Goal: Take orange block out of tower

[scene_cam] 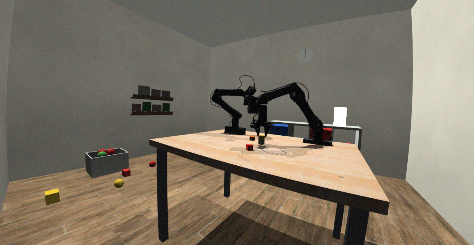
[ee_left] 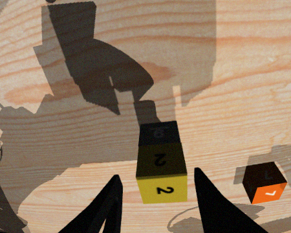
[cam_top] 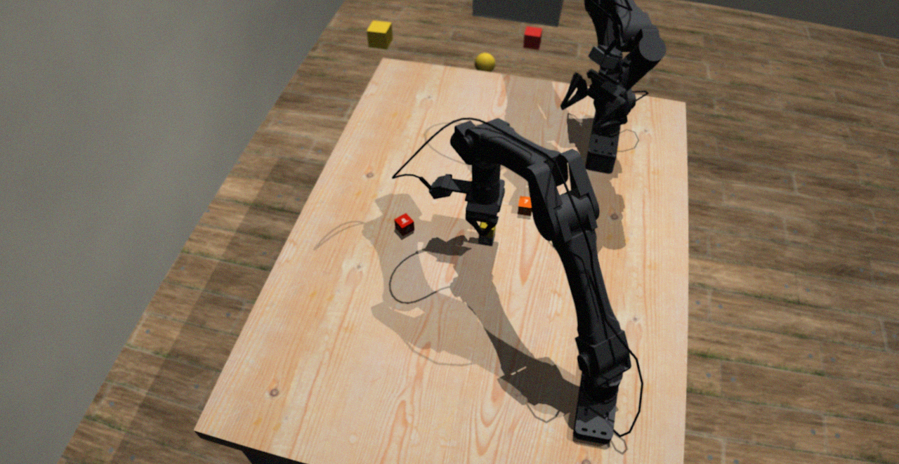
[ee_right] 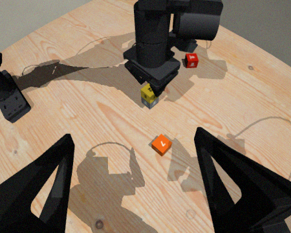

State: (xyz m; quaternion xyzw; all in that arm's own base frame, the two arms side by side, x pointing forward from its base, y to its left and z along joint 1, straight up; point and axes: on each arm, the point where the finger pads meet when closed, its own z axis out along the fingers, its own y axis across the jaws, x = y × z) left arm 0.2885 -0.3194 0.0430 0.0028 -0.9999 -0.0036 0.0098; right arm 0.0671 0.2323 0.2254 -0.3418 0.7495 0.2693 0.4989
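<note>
My left hand is 20 mm above the yellow block showing 2 and 10 mm past it. From my left hand the other things lie so: orange block showing 7: 100 mm to the right, 80 mm behind, 40 mm below; then grey block showing 9: 40 mm below, 10 mm behind.
</note>
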